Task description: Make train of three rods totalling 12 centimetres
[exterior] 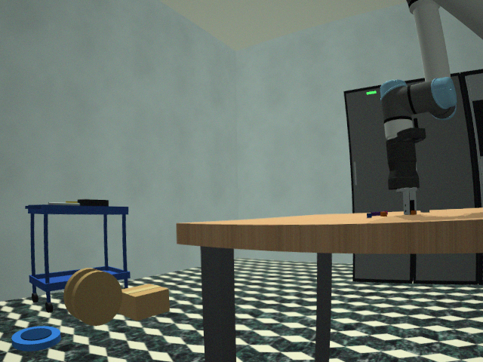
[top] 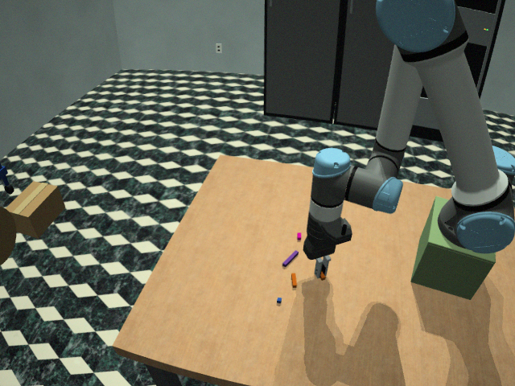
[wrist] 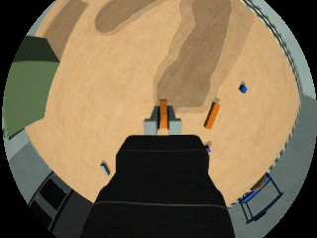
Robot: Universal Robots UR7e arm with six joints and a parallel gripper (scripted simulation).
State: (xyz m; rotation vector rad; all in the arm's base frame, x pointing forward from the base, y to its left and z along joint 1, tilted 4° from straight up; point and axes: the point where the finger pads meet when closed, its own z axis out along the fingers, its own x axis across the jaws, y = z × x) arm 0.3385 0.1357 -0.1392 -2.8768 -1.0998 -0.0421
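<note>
The magenta rod is 90 mm ahead of my hand, 110 mm to the right of it and 10 mm below it. From my hand the other things lie so: small blue rod 70 mm ahead, 120 mm to the left, 10 mm below; grey rod 10 mm behind, 180 mm to the right, 10 mm below; purple rod 90 mm ahead, 20 mm to the right, 10 mm below.
</note>
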